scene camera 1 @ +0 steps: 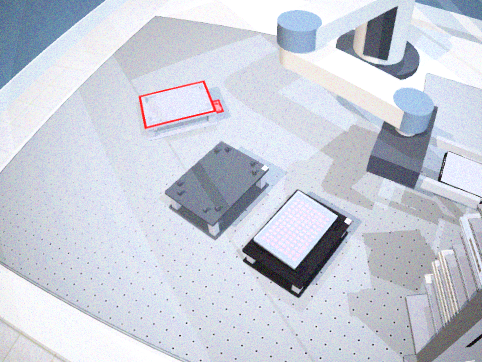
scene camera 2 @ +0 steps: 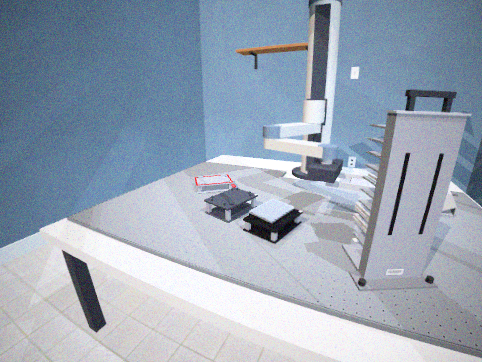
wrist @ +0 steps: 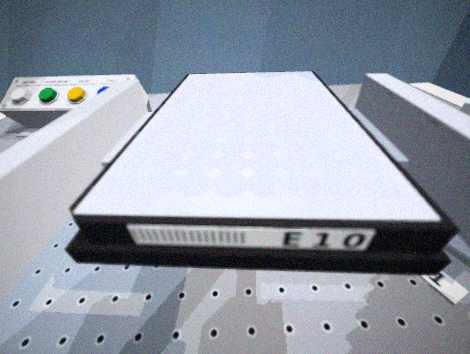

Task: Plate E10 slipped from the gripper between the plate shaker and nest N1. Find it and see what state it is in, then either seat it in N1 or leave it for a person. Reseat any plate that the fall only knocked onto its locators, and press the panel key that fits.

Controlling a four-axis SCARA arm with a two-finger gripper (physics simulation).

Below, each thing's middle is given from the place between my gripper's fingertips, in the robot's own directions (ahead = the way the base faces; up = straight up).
Scene:
Now: the plate E10 (wrist: 271, 171) 2 cm to the right of my hand and 1 cm below it. The rest, counted from my hand: H1 label (wrist: 445, 285) 14 cm ahead, 13 cm below, 3 cm to the right.

